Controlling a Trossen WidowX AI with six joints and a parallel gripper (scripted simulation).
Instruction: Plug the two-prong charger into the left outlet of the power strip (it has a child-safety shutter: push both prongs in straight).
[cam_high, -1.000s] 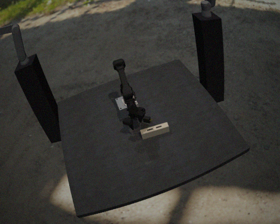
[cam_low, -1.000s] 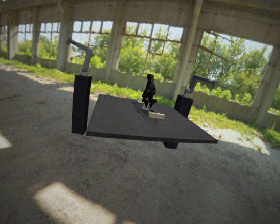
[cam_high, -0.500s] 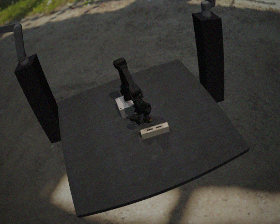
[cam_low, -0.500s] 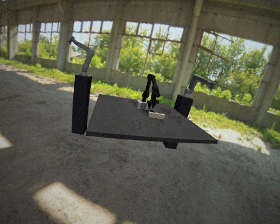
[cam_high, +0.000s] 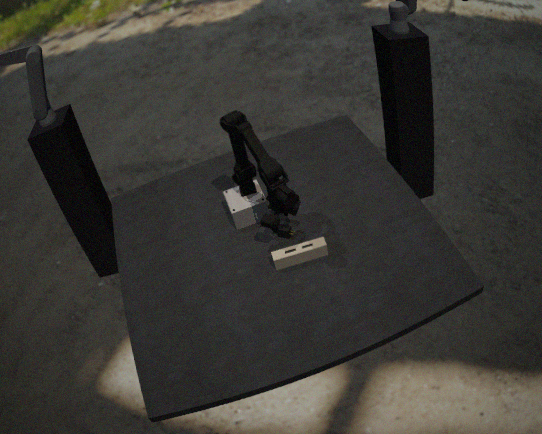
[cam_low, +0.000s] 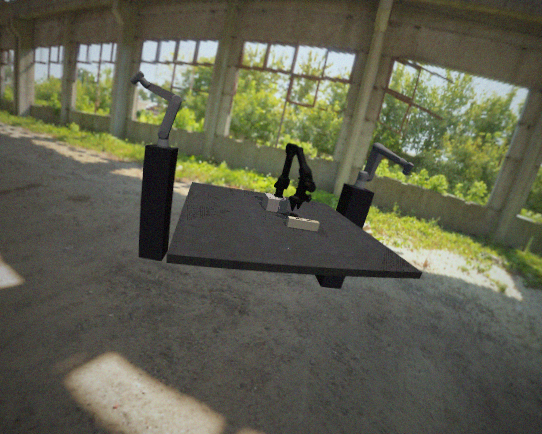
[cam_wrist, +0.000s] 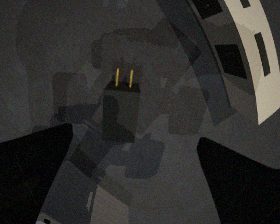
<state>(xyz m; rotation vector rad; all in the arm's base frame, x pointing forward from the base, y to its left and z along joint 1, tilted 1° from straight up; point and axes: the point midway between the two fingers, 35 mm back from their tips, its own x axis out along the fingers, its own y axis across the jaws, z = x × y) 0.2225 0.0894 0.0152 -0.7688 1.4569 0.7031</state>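
Now: gripper tip 2 cm to the right of the black two-prong charger and 5 cm above it.
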